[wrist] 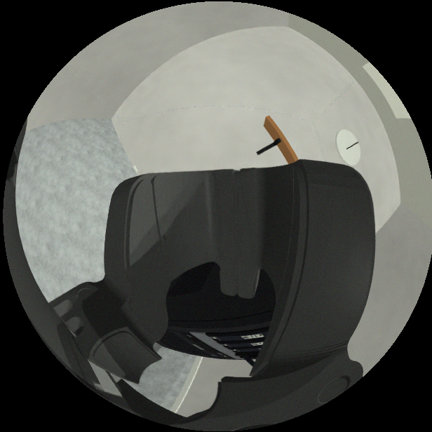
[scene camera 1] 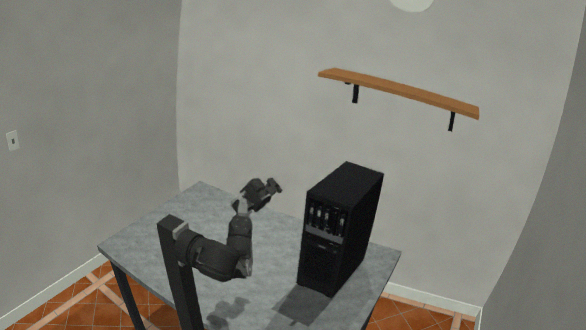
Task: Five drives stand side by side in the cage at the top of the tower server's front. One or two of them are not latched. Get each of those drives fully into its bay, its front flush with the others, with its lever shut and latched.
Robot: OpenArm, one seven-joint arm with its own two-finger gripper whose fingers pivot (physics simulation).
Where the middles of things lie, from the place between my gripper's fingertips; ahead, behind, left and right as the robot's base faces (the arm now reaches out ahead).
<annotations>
Now: the black tower server (scene camera 1: 324,266) 220 mm below my hand, 210 mm to the right of it and 150 mm ahead of it.
</annotations>
